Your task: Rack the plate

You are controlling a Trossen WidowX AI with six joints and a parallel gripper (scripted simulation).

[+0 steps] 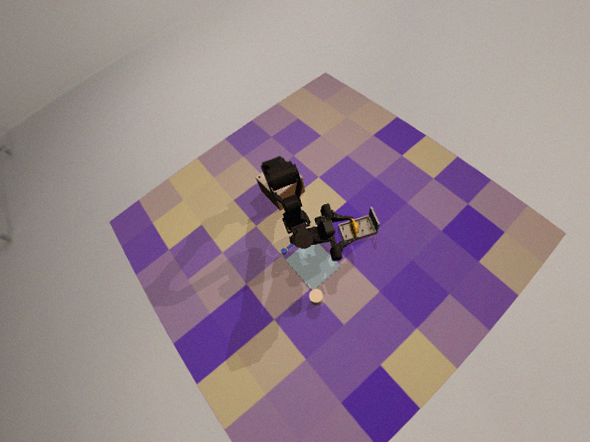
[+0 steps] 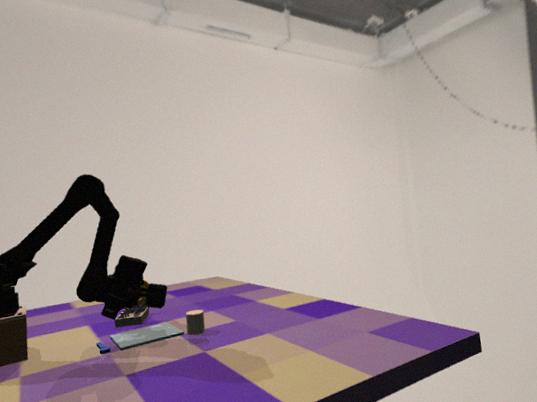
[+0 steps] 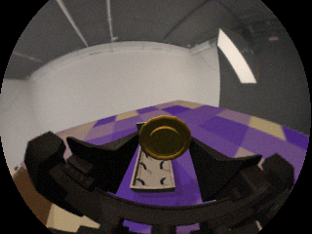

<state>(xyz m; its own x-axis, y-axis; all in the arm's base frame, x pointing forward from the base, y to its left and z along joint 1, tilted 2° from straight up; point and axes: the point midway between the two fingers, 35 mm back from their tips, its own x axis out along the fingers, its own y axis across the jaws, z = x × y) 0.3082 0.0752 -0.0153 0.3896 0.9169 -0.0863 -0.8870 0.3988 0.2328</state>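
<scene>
Now: gripper tip 7 cm above the grey dish rack, 3 cm to the right of it and 2 cm past it. The rest, counted from my gripper tip: orange plate 1 cm to the right; then blue spoon 21 cm to the right, 12 cm behind, 9 cm below.
</scene>
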